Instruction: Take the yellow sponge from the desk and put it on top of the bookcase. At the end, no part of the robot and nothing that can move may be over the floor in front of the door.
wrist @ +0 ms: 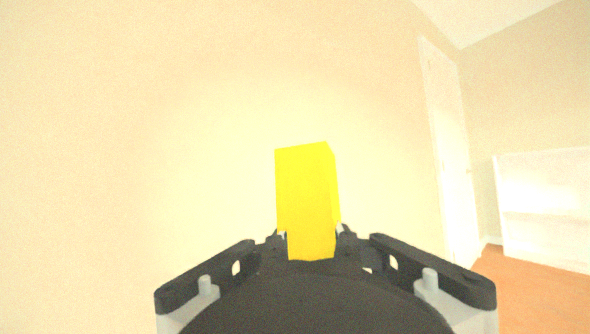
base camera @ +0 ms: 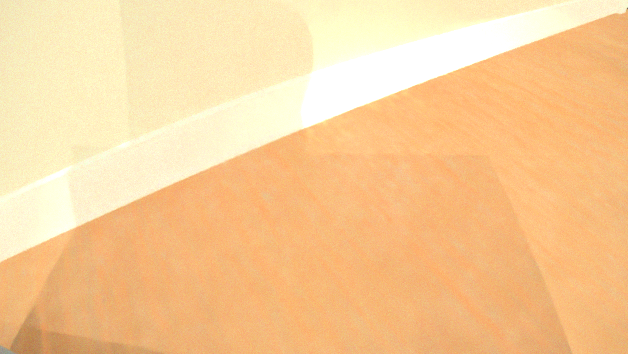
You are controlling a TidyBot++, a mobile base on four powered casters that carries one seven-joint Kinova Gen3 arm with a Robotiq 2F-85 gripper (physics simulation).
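Frame: origin at the arm's base, x up, y ahead, z left, level; metres.
Where they show: gripper, fingertip midpoint: (wrist: 311,229).
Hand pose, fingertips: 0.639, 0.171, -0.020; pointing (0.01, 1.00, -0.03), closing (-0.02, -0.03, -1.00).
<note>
After its pixels a point has its place, as x, y, z.
The yellow sponge (wrist: 306,200) @[0.673, 0.139, -0.018] is held upright between the fingertips in the wrist view, its far end sticking out beyond them. My gripper (wrist: 311,229) @[0.639, 0.172, -0.020] is shut on the sponge, with a plain cream wall behind it. A white bookcase (wrist: 545,216) @[-0.002, 1.740, -2.398] shows at the right edge of the wrist view, well beyond the gripper; part of it is cut off by the frame. The white door (wrist: 447,135) @[0.888, 1.545, -1.348] stands in the wall to the left of the bookcase. The desk does not show in either view.
In the base camera view a cream wall (base camera: 215,45) @[-0.220, 0.526, 0.156] with a white baseboard (base camera: 200,130) @[-0.327, 0.485, 0.192] runs diagonally close in front of the base. The wooden floor (base camera: 400,250) @[-0.397, 0.340, -0.076] (wrist: 545,300) @[-0.396, 1.241, -1.645] carries a broad shadow in the base camera view. The ceiling (wrist: 480,17) @[2.040, 1.641, -1.930] shows at the top right of the wrist view.
</note>
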